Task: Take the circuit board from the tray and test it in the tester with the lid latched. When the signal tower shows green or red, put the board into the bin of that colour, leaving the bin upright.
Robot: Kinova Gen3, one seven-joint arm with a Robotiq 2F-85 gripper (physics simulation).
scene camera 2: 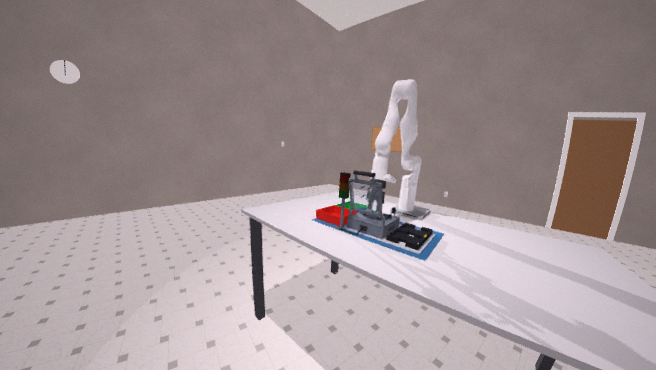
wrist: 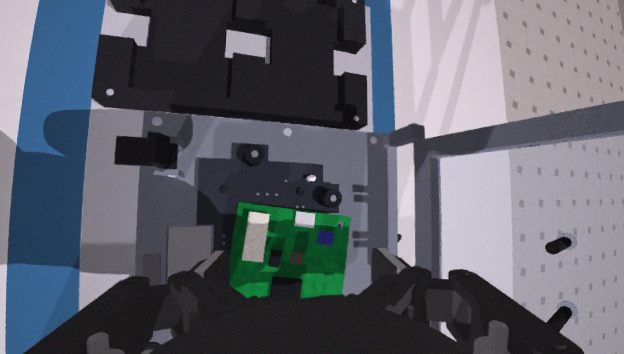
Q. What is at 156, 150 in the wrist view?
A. A black latch block.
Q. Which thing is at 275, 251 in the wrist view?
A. A green circuit board.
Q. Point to a dark nest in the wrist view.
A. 250, 178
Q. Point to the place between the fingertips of my gripper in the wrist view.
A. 301, 265
